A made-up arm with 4 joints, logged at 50 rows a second.
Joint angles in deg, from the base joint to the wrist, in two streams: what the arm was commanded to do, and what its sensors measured. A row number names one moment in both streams.
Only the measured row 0 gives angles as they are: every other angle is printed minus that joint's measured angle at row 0.
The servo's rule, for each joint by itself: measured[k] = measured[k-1] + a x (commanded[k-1-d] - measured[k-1]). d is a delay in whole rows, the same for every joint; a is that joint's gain. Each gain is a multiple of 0.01, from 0.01 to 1. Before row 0 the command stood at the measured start. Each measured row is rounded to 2 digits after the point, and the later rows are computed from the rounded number. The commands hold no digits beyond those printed.
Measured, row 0:
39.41, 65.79, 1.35, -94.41
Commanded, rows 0 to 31:
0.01, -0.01, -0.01, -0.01
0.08, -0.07, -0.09, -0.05
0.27, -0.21, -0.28, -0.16
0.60, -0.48, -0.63, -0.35
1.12, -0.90, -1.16, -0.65
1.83, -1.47, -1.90, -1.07
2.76, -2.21, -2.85, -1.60
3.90, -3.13, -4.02, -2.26
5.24, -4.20, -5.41, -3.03
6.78, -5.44, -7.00, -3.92
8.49, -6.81, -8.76, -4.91
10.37, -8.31, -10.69, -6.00
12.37, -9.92, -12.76, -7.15
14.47, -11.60, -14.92, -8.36
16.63, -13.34, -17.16, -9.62
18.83, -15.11, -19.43, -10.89
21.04, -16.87, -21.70, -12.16
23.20, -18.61, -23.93, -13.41
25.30, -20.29, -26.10, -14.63
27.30, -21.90, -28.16, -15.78
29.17, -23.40, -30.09, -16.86
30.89, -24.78, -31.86, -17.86
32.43, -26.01, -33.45, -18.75
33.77, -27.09, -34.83, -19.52
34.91, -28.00, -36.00, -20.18
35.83, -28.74, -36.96, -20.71
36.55, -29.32, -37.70, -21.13
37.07, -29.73, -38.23, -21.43
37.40, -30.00, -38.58, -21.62
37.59, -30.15, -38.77, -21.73
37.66, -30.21, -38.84, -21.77
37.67, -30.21, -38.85, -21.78
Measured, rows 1 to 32:
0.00, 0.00, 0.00, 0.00
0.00, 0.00, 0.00, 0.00
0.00, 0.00, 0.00, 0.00
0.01, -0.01, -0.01, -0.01
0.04, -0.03, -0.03, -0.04
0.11, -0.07, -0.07, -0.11
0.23, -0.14, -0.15, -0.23
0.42, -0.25, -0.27, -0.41
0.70, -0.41, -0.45, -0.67
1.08, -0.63, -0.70, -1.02
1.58, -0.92, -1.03, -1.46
2.20, -1.28, -1.45, -2.00
2.95, -1.72, -1.96, -2.64
3.84, -2.25, -2.57, -3.38
4.86, -2.86, -3.28, -4.21
6.01, -3.56, -4.09, -5.12
7.28, -4.34, -5.00, -6.11
8.67, -5.20, -6.01, -7.16
10.15, -6.13, -7.11, -8.26
11.72, -7.13, -8.29, -9.39
13.35, -8.18, -9.54, -10.54
15.02, -9.28, -10.84, -11.69
16.72, -10.41, -12.19, -12.83
18.42, -11.56, -13.57, -13.94
20.10, -12.72, -14.96, -15.00
21.74, -13.87, -16.35, -15.99
23.32, -15.00, -17.73, -16.91
24.82, -16.10, -19.08, -17.75
26.23, -17.16, -20.38, -18.49
27.53, -18.17, -21.63, -19.14
28.71, -19.12, -22.82, -19.69
29.78, -20.00, -23.94, -20.14
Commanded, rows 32 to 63:
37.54, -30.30, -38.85, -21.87
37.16, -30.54, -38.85, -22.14
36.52, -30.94, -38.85, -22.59
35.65, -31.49, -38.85, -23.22
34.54, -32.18, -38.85, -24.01
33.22, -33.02, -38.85, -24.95
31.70, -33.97, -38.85, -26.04
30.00, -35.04, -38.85, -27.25
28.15, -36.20, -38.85, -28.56
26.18, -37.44, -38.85, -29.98
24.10, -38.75, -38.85, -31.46
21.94, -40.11, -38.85, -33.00
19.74, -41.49, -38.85, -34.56
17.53, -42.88, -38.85, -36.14
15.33, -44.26, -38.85, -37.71
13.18, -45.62, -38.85, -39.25
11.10, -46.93, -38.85, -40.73
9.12, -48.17, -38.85, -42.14
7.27, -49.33, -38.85, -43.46
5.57, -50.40, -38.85, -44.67
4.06, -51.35, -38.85, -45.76
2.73, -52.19, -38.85, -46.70
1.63, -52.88, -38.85, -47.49
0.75, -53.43, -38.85, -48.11
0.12, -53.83, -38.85, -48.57
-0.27, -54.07, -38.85, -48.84
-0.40, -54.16, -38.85, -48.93
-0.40, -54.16, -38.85, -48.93
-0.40, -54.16, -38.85, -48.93
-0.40, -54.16, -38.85, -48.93
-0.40, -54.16, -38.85, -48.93
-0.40, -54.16, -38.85, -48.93
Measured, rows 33 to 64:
30.73, -20.82, -24.98, -20.50
31.56, -21.57, -25.95, -20.78
32.28, -22.27, -26.85, -21.02
32.87, -22.93, -27.69, -21.27
33.31, -23.57, -28.47, -21.56
33.59, -24.20, -29.20, -21.93
33.70, -24.84, -29.88, -22.39
33.64, -25.49, -30.51, -22.95
33.41, -26.17, -31.09, -23.63
33.00, -26.88, -31.63, -24.43
32.42, -27.63, -32.14, -25.34
31.67, -28.41, -32.61, -26.36
30.76, -29.24, -33.05, -27.48
29.70, -30.11, -33.46, -28.69
28.50, -31.02, -33.84, -29.98
27.18, -31.97, -34.19, -31.34
25.76, -32.95, -34.52, -32.74
24.25, -33.96, -34.82, -34.17
22.67, -35.00, -35.10, -35.61
21.04, -36.05, -35.36, -37.05
19.39, -37.11, -35.60, -38.46
17.73, -38.17, -35.83, -39.83
16.09, -39.22, -36.04, -41.13
14.49, -40.26, -36.24, -42.36
12.95, -41.27, -36.42, -43.49
11.49, -42.24, -36.59, -44.51
10.13, -43.17, -36.75, -45.40
8.88, -44.04, -36.90, -46.16
7.77, -44.85, -37.04, -46.77
6.79, -45.59, -37.17, -47.25
5.93, -46.28, -37.29, -47.62
5.17, -46.91, -37.40, -47.91

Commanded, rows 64 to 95:
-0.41, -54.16, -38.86, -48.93
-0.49, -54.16, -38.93, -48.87
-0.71, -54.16, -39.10, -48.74
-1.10, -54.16, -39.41, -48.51
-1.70, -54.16, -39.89, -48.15
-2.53, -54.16, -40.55, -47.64
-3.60, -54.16, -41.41, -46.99
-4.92, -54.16, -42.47, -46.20
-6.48, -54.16, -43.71, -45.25
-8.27, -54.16, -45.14, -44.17
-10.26, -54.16, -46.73, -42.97
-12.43, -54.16, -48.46, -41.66
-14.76, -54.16, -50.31, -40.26
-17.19, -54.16, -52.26, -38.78
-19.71, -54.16, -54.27, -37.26
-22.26, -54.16, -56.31, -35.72
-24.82, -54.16, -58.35, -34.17
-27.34, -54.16, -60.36, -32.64
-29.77, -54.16, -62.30, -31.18
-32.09, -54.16, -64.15, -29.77
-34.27, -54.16, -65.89, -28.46
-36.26, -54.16, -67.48, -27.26
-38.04, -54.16, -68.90, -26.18
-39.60, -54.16, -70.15, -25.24
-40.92, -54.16, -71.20, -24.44
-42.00, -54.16, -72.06, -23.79
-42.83, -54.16, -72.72, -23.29
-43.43, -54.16, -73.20, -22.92
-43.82, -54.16, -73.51, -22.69
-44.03, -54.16, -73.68, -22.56
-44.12, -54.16, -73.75, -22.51
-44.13, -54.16, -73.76, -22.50
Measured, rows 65 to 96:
4.50, -47.49, -37.50, -48.13
3.91, -48.02, -37.59, -48.31
3.39, -48.51, -37.68, -48.45
2.92, -48.96, -37.77, -48.54
2.48, -49.38, -37.86, -48.58
2.05, -49.76, -37.97, -48.56
1.60, -50.11, -38.10, -48.47
1.10, -50.43, -38.27, -48.29
0.54, -50.73, -38.49, -48.00
-0.12, -51.00, -38.77, -47.60
-0.88, -51.25, -39.12, -47.08
-1.77, -51.48, -39.54, -46.44
-2.79, -51.69, -40.04, -45.68
-3.95, -51.89, -40.63, -44.80
-5.25, -52.07, -41.31, -43.80
-6.68, -52.24, -42.08, -42.70
-8.24, -52.39, -42.93, -41.50
-9.92, -52.53, -43.87, -40.23
-11.71, -52.66, -44.88, -38.90
-13.59, -52.78, -45.96, -37.52
-15.53, -52.89, -47.10, -36.13
-17.52, -52.99, -48.29, -34.73
-19.53, -53.08, -49.52, -33.35
-21.54, -53.17, -50.78, -32.01
-23.52, -53.25, -52.05, -30.73
-25.45, -53.32, -53.32, -29.52
-27.31, -53.39, -54.57, -28.40
-29.07, -53.45, -55.79, -27.39
-30.72, -53.51, -56.98, -26.49
-32.25, -53.56, -58.12, -25.70
-33.64, -53.61, -59.20, -25.04
-34.89, -53.65, -60.21, -24.49

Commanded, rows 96 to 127:
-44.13, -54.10, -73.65, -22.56
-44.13, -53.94, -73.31, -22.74
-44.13, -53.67, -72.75, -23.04
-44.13, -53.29, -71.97, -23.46
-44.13, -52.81, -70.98, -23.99
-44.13, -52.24, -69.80, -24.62
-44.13, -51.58, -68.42, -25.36
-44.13, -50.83, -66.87, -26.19
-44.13, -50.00, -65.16, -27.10
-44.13, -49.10, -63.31, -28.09
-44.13, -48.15, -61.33, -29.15
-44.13, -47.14, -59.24, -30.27
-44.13, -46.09, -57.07, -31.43
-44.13, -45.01, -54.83, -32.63
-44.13, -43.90, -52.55, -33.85
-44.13, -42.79, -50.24, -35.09
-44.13, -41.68, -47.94, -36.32
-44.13, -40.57, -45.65, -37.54
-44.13, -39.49, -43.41, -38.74
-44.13, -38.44, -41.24, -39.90
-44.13, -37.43, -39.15, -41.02
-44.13, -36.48, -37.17, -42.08
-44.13, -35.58, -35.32, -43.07
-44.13, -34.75, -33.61, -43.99
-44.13, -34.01, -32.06, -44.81
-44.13, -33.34, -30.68, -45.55
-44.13, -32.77, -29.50, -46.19
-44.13, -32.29, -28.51, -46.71
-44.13, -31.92, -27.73, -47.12
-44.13, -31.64, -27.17, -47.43
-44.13, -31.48, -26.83, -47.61
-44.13, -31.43, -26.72, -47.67
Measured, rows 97 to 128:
-36.00, -53.69, -61.16, -24.05
-36.98, -53.73, -62.04, -23.71
-37.84, -53.76, -62.85, -23.46
-38.59, -53.77, -63.58, -23.30
-39.25, -53.76, -64.22, -23.24
-39.84, -53.72, -64.76, -23.29
-40.35, -53.65, -65.20, -23.44
-40.80, -53.54, -65.52, -23.70
-41.20, -53.38, -65.72, -24.07
-41.55, -53.18, -65.80, -24.54
-41.86, -52.93, -65.76, -25.10
-42.13, -52.62, -65.59, -25.76
-42.37, -52.26, -65.29, -26.51
-42.58, -51.85, -64.87, -27.34
-42.77, -51.39, -64.32, -28.24
-42.93, -50.88, -63.66, -29.21
-43.07, -50.32, -62.88, -30.23
-43.20, -49.72, -62.00, -31.30
-43.31, -49.08, -61.02, -32.40
-43.41, -48.40, -59.94, -33.53
-43.50, -47.69, -58.78, -34.68
-43.58, -46.95, -57.55, -35.83
-43.65, -46.19, -56.26, -36.97
-43.71, -45.41, -54.92, -38.09
-43.76, -44.62, -53.55, -39.19
-43.80, -43.83, -52.15, -40.25
-43.84, -43.04, -50.74, -41.25
-43.87, -42.26, -49.34, -42.20
-43.90, -41.50, -47.95, -43.08
-43.93, -40.76, -46.59, -43.88
-43.95, -40.05, -45.27, -44.59
-43.97, -39.38, -44.00, -45.21

